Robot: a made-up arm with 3 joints. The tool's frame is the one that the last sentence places.
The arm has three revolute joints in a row. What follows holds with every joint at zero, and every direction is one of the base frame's.
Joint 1 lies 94.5 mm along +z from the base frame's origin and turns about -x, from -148.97 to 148.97 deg.
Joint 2 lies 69.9 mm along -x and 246.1 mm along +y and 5.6 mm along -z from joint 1 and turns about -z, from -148.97 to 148.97 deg.
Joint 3 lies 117.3 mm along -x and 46.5 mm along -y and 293.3 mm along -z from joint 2 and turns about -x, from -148.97 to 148.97 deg.
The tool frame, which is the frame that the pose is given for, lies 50.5 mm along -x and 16.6 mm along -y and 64.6 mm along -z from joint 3; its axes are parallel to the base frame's.
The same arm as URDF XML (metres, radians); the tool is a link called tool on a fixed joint. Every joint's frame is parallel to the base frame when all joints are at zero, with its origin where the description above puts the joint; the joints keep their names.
<robot name="arm">
<link name="base"/>
<link name="link1"/>
<link name="link2"/>
<link name="link3"/>
<link name="tool"/>
<joint name="joint 1" type="revolute"><parent link="base"/><child link="link1"/><origin xyz="0 0 0.0945"/><axis xyz="-1 0 0"/><limit lower="-2.6" upper="2.6"/></joint>
<joint name="joint 2" type="revolute"><parent link="link1"/><child link="link2"/><origin xyz="-0.0699 0.2461 -0.0056"/><axis xyz="0 0 -1"/><limit lower="-2.6" upper="2.6"/></joint>
<joint name="joint 3" type="revolute"><parent link="link2"/><child link="link3"/><origin xyz="-0.1173 -0.0465 -0.2933"/><axis xyz="-1 0 0"/><limit lower="-2.6" upper="2.6"/></joint>
<joint name="tool_fixed" type="fixed"><parent link="link3"/><child link="tool"/><origin xyz="-0.0505 -0.0166 -0.0646"/></joint>
</robot>

